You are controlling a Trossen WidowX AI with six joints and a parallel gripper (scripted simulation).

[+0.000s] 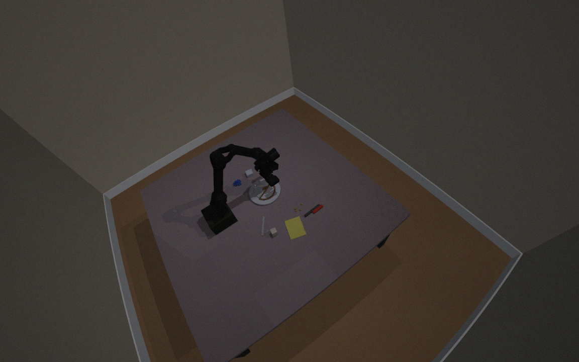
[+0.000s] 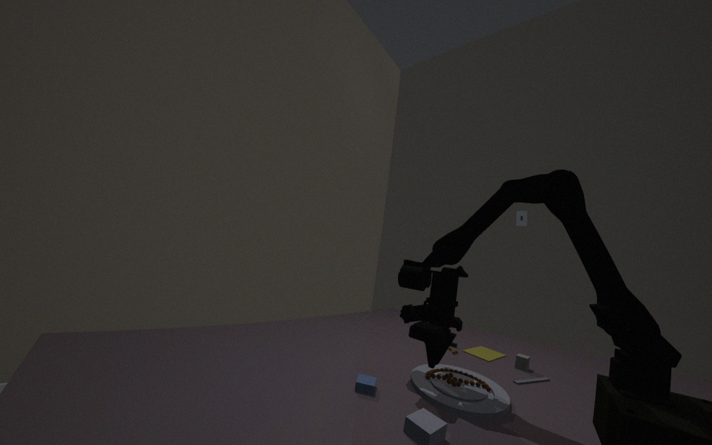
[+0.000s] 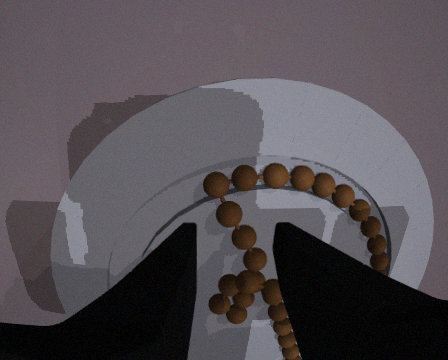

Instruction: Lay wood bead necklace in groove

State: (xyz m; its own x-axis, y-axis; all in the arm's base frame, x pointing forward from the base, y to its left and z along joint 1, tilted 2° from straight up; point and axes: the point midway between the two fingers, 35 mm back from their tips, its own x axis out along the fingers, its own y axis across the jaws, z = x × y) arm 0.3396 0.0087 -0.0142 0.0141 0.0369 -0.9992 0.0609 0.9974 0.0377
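My gripper tip is now 5 cm past the round bead board, 3 cm above it and 1 cm to the left of it. Round my gripper tip: grey block 17 cm to the left, 4 cm behind, 3 cm below; blue block 13 cm to the left, 9 cm ahead, 3 cm below; thin stick 21 cm behind, 19 cm to the right, 4 cm below.
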